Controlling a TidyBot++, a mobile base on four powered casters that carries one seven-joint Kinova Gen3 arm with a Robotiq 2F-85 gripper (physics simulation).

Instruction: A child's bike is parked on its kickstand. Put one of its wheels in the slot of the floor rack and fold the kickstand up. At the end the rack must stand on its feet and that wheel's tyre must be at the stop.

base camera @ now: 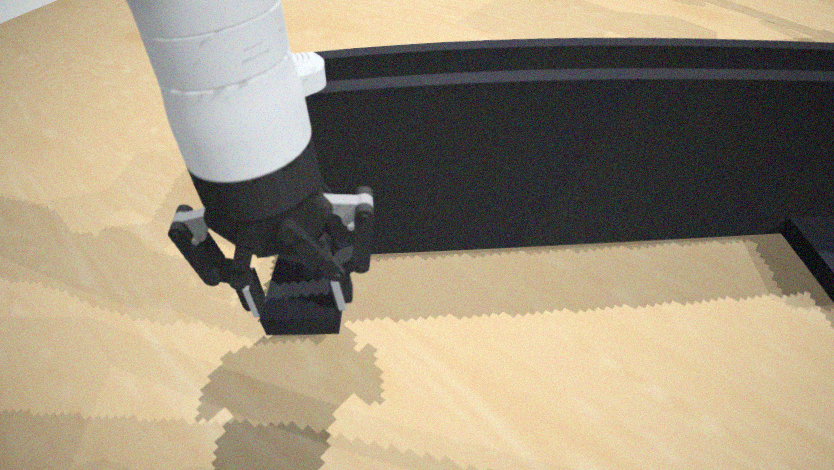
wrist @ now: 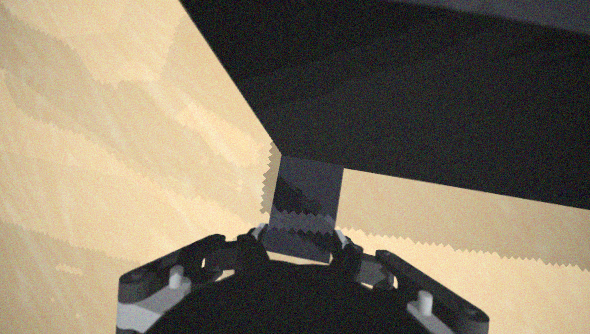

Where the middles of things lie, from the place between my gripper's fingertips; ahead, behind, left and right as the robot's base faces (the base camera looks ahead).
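There is the dark floor rack [wrist: 482, 102], and I see my gripper 24 cm to the left of it. My gripper is also 5 cm below the rack, and 12 cm short of it.
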